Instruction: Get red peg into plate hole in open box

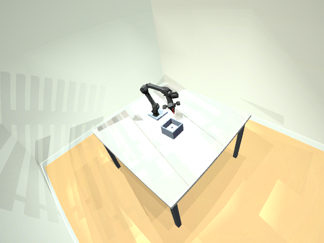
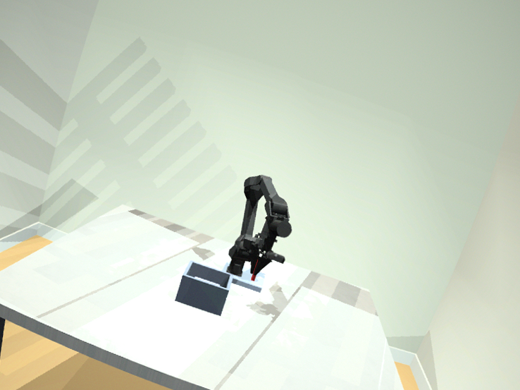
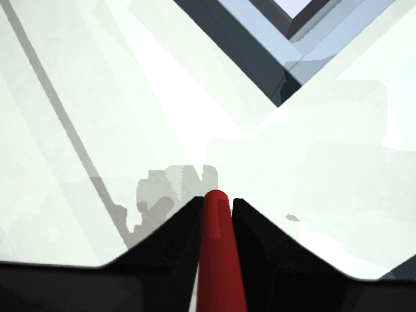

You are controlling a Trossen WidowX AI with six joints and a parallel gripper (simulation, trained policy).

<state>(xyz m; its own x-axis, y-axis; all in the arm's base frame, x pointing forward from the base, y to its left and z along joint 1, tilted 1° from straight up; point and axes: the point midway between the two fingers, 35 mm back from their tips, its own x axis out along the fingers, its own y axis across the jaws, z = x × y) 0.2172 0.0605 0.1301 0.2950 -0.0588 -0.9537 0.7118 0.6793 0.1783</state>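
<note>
The grey box is 9 cm ahead of my gripper tip, 15 cm to the right of it and 9 cm below it. From my gripper tip the other things lie so: red peg (1 cm behind, 1 cm to the left, 2 cm above).
</note>
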